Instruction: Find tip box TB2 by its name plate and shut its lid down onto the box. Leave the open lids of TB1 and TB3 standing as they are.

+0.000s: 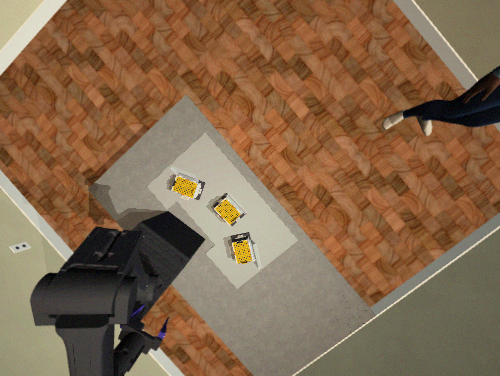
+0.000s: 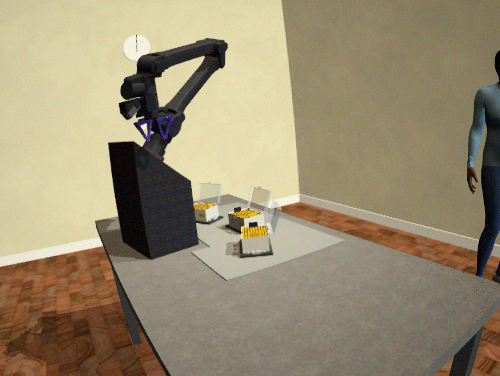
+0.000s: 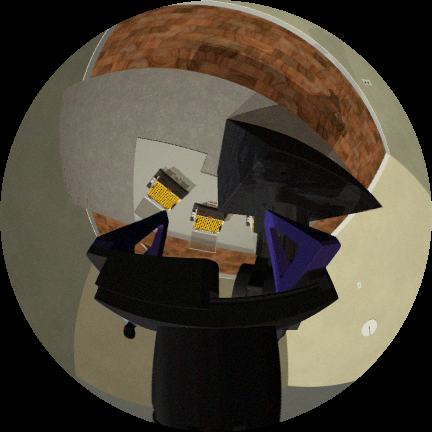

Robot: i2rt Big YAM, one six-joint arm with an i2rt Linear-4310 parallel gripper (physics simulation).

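Places are measured from the arm's base along level axes (x up, y back, z right), in metres.
Where they show: gripper, between the fingertips: (image 1: 156,311) (image 2: 156,140) (image 3: 215,215); arm's base, origin of its link: (image 2: 149,158) (image 3: 281,202).
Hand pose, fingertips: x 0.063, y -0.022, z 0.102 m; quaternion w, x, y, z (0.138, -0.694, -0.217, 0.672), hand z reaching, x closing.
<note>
Each offset is from my fingertips to the top centre of the thing. "pt": to the spot under its first point. Level surfaces: height alone.
Three white tip boxes with yellow tips stand on the pale mat, each with a clear lid standing open. The far box {dx -0.322, dy -0.192, dz -0.360 m} (image 1: 185,187) (image 2: 206,213) has its lid {pt dx -0.284, dy -0.259, dz -0.414 m} (image 2: 209,192) upright. The middle box {dx -0.314, dy -0.324, dz -0.140 m} (image 1: 229,212) (image 2: 246,221) (image 3: 208,223) has its lid (image 2: 260,198) (image 3: 203,242) up. The near box {dx -0.314, dy -0.274, dz +0.080 m} (image 1: 243,251) (image 2: 255,243) (image 3: 166,194) has its lid {dx -0.235, dy -0.337, dz +0.102 m} (image 1: 257,256) (image 2: 274,217) (image 3: 149,207) up. The name plates are too small to read, so I cannot tell which is TB2. My gripper (image 1: 155,312) (image 2: 156,139) (image 3: 215,215) is open and empty, high above the table and away from the boxes.
A tall black block with a sloped top (image 1: 177,237) (image 2: 165,212) (image 3: 285,165) stands beside the mat {dx -0.388 m} (image 1: 272,235) (image 2: 305,245) (image 3: 155,152), at the arm's base. The grey table {dx -0.391 m} (image 1: 300,310) (image 2: 310,300) (image 3: 110,110) extends past the near box. A person (image 1: 455,112) (image 2: 487,135) stands beyond the table.
</note>
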